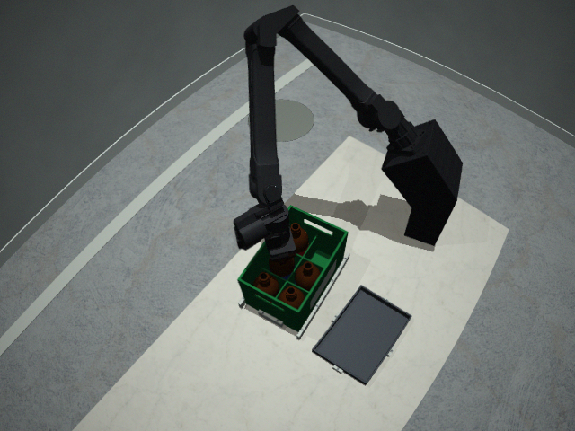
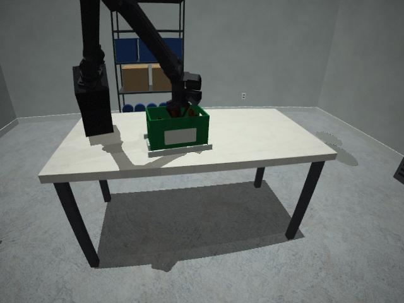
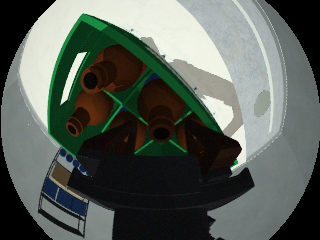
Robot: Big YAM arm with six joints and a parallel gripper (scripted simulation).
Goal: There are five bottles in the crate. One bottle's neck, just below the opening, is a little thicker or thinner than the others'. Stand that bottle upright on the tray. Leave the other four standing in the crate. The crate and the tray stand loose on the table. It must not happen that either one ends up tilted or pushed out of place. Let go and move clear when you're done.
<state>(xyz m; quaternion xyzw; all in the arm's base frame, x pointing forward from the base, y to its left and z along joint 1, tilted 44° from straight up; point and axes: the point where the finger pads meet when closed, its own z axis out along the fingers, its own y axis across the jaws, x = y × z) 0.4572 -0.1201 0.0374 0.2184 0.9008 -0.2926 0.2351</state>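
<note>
Right now my hand is 7 cm above the crate, 4 cm to the right of it and 1 cm past it. The rest, counted from my hand: tray (31 cm to the left, 14 cm below, 1 cm behind).
</note>
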